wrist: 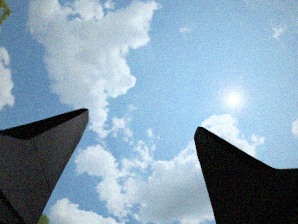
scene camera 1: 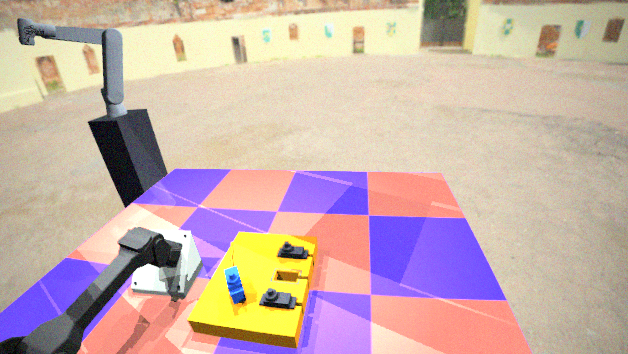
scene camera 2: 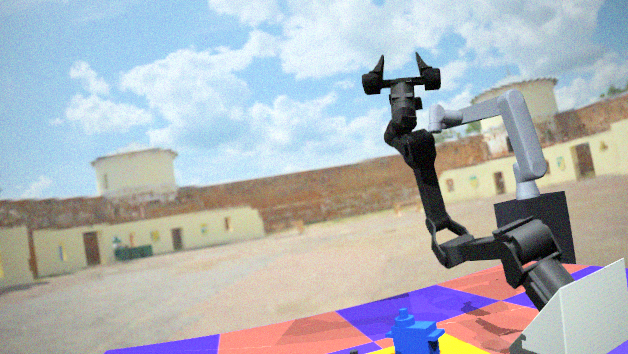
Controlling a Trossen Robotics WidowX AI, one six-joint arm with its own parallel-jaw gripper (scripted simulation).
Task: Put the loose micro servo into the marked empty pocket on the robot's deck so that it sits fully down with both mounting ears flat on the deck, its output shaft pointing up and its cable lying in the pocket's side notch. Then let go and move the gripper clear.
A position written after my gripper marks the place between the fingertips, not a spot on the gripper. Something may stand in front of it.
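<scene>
Nothing is held in my gripper point(scene camera 2: 399, 54), and it is open. I see the gripper from the wrist as well point(wrist: 143, 123). The scene also has a yellow deck point(scene camera 1: 255, 254).
</scene>
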